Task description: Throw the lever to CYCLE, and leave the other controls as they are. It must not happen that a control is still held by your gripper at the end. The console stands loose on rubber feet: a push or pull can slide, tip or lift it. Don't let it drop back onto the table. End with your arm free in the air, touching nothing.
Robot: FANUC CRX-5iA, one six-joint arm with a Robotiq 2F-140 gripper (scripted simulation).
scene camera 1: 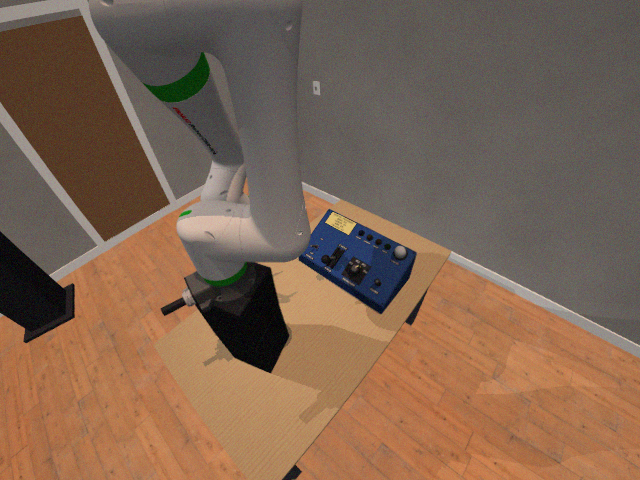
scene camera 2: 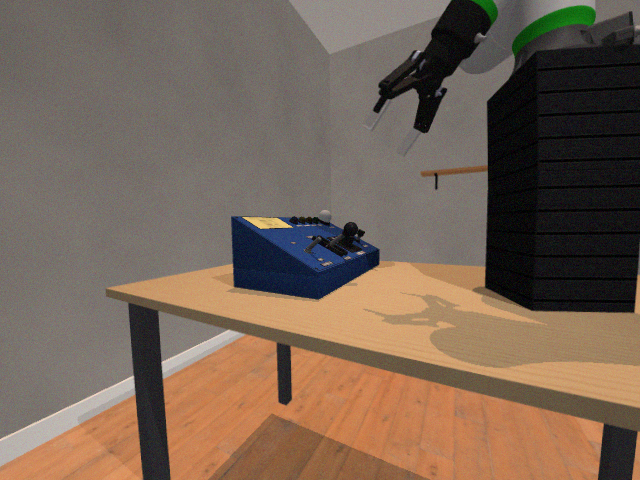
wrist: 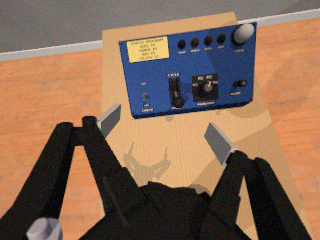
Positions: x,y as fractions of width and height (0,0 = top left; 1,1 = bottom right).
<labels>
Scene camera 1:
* blue console: 0.60,0.54
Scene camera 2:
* my gripper: 0.60,0.30
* blue console: 0.42,0.53
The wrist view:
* my gripper: 0.51,0.50
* blue console: 0.49,0.28
</labels>
